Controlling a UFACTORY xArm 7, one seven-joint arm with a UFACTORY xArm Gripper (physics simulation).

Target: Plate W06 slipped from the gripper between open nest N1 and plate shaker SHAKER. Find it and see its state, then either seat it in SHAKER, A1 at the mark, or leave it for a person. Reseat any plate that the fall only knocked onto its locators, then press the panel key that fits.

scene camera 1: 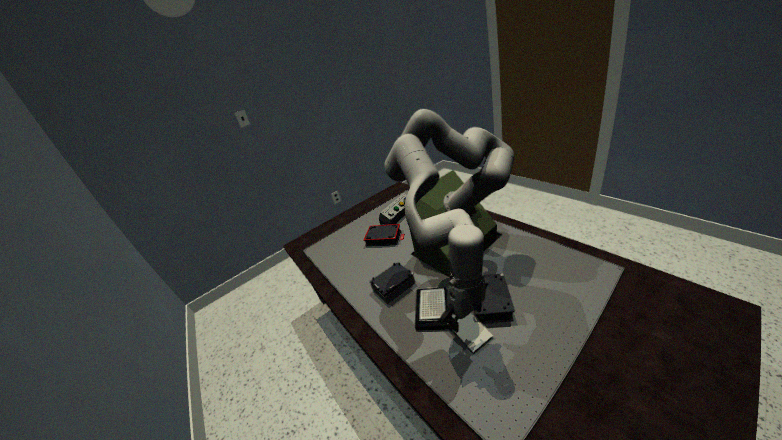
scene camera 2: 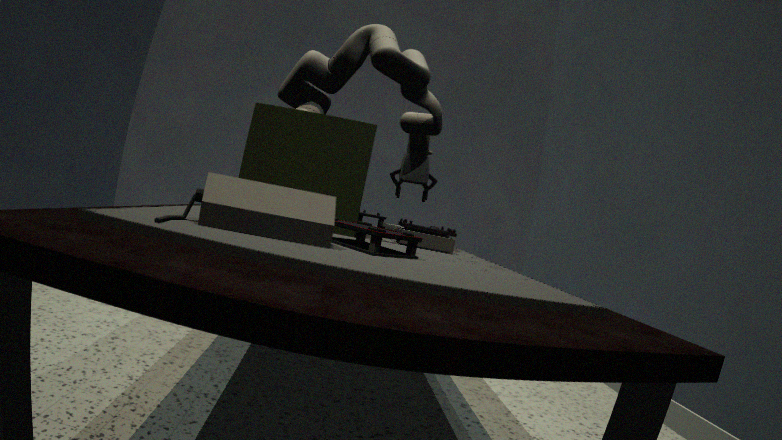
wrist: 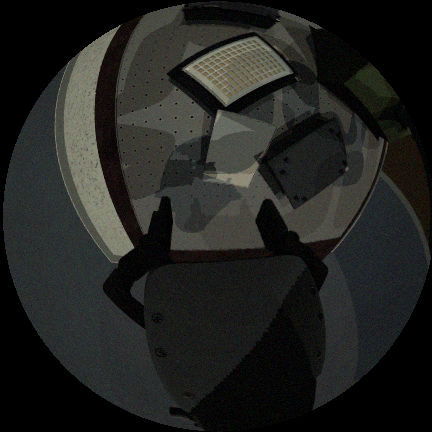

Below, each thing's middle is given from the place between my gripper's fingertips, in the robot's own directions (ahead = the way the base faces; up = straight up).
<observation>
My hand is 40 mm short of the black box (scene camera 2: 436, 239), 360 mm to the left of it and 100 mm above it.
</observation>
